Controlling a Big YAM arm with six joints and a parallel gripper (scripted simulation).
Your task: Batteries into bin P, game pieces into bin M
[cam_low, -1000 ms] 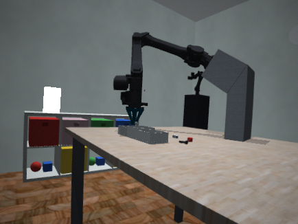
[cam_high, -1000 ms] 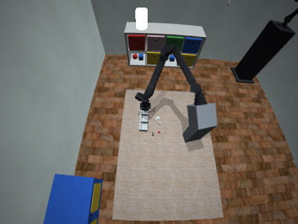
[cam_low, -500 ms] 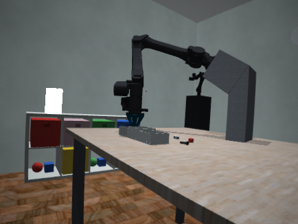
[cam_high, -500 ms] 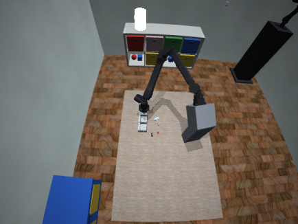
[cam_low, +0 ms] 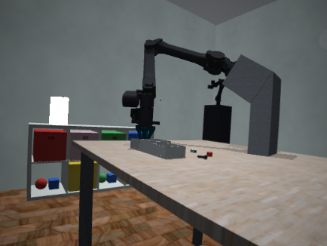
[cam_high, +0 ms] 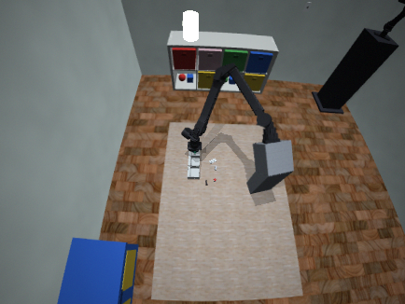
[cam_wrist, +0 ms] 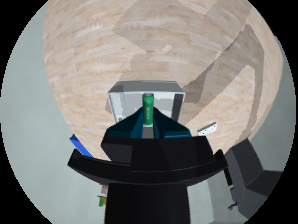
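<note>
The white piece lies 14 cm behind my hand, 7 cm to the left of it and 2 cm below it. The rest, counted from my hand: green piece right at my hand; black object 25 cm to the left, 9 cm behind, 2 cm below; red game piece 22 cm to the left, 15 cm behind, 2 cm below.
</note>
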